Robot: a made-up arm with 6 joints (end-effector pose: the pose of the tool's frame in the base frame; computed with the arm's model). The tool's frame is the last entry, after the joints. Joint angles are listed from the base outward.
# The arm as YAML. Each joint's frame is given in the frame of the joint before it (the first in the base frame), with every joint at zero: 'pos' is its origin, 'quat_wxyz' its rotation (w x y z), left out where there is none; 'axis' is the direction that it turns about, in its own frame. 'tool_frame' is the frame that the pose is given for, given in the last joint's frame.
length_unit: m
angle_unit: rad
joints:
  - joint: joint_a
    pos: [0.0, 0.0, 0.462]
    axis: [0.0, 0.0, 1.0]
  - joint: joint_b
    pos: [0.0, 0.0, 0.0]
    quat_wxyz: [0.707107, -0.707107, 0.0, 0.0]
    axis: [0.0, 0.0, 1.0]
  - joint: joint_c
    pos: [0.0, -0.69, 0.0]
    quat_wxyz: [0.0, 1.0, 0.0, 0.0]
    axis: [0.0, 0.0, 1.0]
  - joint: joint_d
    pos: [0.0, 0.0, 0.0]
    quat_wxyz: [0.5, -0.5, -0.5, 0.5]
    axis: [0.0, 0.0, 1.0]
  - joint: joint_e
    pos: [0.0, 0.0, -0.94]
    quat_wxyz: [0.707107, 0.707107, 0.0, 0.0]
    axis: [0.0, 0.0, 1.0]
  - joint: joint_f
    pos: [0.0, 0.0, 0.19]
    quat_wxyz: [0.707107, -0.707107, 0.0, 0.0]
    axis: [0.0, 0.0, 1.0]
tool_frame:
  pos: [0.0, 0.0, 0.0]
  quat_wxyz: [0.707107, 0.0, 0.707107, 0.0]
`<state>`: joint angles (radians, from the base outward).
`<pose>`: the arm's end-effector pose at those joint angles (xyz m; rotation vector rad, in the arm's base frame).
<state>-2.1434 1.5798 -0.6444 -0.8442 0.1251 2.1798</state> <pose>-0.1092 0.0635 -0.2043 1.0483 1.4312 -0.1272</pose>
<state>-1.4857 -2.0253 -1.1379 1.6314 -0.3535 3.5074</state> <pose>-0.0033 0.1738 1.0077 0.2229 -1.6268 -0.9355</pose>
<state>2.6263 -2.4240 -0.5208 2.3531 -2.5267 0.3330</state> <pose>0.7066 -0.5541 0.7867 -0.2290 1.1387 0.5511</pose>
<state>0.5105 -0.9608 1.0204 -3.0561 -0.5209 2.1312</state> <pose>-0.9002 -0.2872 1.7257 0.9459 -2.2292 1.4007</pose>
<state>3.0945 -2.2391 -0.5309 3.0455 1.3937 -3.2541</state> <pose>0.6787 -0.2213 0.9631 -0.4761 -0.1624 -3.0331</pose>
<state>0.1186 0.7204 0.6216 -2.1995 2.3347 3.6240</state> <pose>1.3526 0.2737 0.7349 -0.8652 2.4107 -0.4901</pose>
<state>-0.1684 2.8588 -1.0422 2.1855 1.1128 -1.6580</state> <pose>-0.5693 0.2079 0.3340 -1.4688 -1.5838 -0.1507</pose>
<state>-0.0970 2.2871 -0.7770 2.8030 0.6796 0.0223</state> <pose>-0.3926 0.2183 -0.1267 0.8761 0.3869 2.7572</pose>
